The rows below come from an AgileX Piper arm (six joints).
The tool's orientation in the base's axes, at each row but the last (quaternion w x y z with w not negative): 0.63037 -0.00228 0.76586 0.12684; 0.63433 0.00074 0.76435 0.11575; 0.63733 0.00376 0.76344 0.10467; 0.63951 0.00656 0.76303 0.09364; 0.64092 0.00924 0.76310 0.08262
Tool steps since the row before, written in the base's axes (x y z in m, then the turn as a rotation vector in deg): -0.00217 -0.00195 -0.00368 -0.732 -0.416 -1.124; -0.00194 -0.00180 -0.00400 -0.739 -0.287 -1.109; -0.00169 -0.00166 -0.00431 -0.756 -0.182 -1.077; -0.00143 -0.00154 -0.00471 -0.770 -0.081 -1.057; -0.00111 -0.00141 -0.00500 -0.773 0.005 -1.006
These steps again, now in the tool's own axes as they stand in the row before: 0.00370 -0.00224 -0.00184 1.171 -0.498 -0.594; 0.00399 -0.00218 -0.00152 1.177 -0.369 -0.580; 0.00428 -0.00212 -0.00119 1.164 -0.259 -0.586; 0.00465 -0.00207 -0.00083 1.160 -0.155 -0.589; 0.00491 -0.00198 -0.00042 1.121 -0.063 -0.591
